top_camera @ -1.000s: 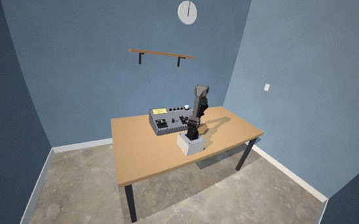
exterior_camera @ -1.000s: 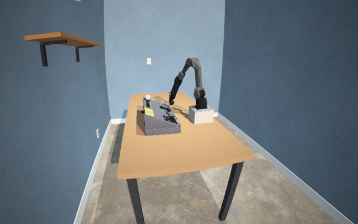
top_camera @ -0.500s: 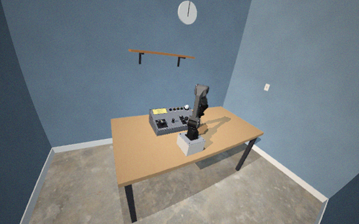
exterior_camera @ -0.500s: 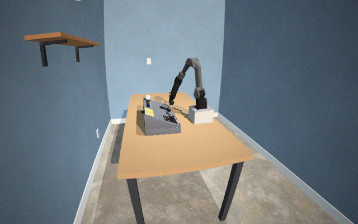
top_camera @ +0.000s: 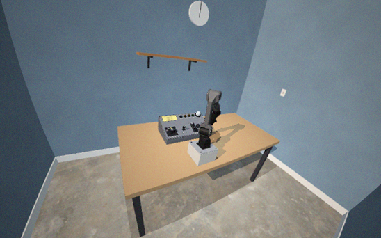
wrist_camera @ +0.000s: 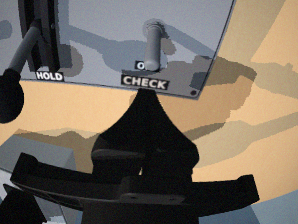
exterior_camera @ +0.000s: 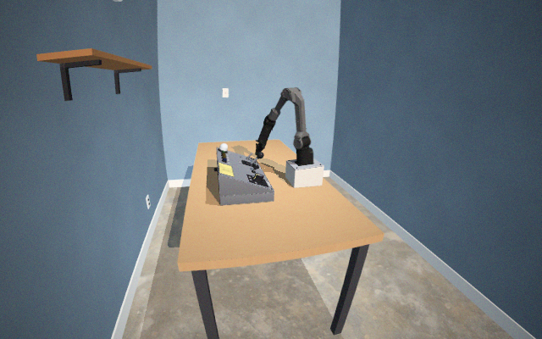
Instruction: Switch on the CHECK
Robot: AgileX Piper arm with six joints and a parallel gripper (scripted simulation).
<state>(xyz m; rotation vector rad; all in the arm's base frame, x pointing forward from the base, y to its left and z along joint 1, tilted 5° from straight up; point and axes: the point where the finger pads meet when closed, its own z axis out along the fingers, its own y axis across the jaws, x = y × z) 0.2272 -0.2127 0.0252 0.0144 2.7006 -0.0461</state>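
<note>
Right now my hand is 50 mm short of the check toggle and 10 mm above it. From my hand the other things lie so: cycle lever (30 mm ahead, 120 mm to the left, 10 mm above); grey console (90 mm ahead, 180 mm to the left, 30 mm below); mode toggle (60 mm ahead, 240 mm to the left).
</note>
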